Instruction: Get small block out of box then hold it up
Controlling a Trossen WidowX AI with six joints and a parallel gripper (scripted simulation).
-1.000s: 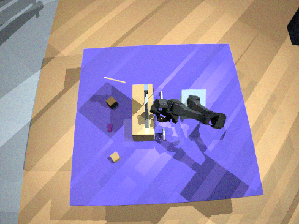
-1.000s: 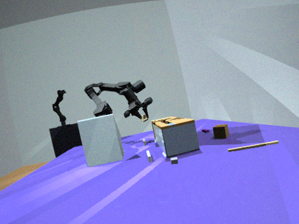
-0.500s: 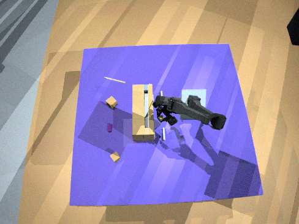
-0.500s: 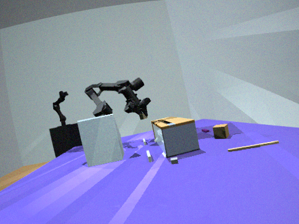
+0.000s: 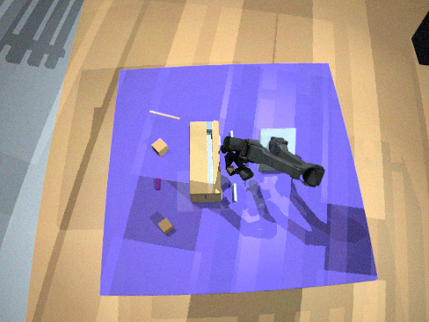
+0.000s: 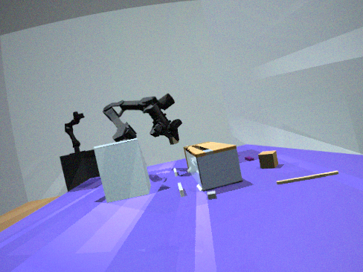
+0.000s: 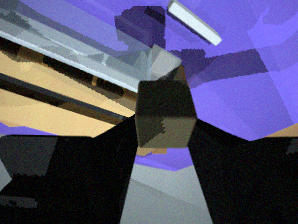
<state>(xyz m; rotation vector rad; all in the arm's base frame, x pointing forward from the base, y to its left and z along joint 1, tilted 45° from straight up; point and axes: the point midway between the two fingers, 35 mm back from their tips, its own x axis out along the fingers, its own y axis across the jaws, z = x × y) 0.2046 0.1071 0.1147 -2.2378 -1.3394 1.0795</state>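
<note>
Right now the tan block is 1 cm to the right of my gripper tip, 1 cm behind it and 1 cm above it. The rest, counted from my gripper tip: thin wooden stick: 39 cm to the right, 38 cm ahead, 17 cm below; box: 11 cm below, 10 cm to the right, 8 cm ahead.
</note>
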